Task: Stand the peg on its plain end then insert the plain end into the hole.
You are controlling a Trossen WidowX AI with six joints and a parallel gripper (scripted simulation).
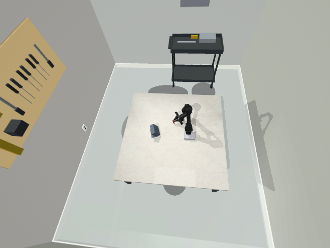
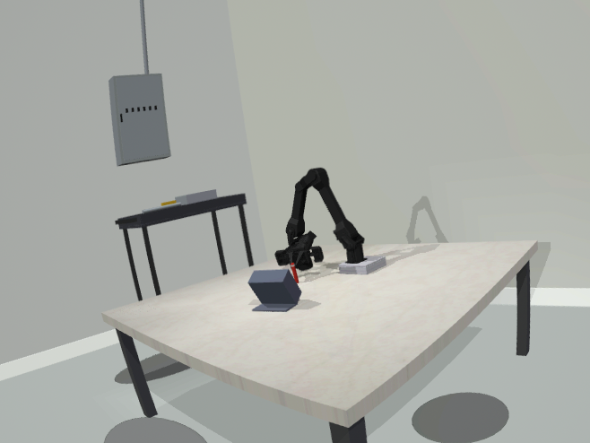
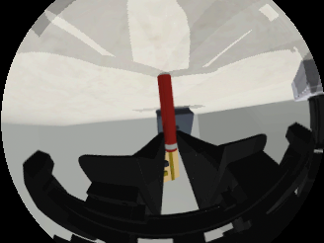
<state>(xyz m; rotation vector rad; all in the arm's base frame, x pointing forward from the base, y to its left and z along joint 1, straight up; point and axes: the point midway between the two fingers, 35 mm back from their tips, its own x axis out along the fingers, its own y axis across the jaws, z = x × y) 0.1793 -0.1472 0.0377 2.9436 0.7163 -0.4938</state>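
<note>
The red peg lies 10 mm below my gripper tip. Also, from my gripper tip: sloped panel (220 mm ahead, 150 mm to the left).
</note>
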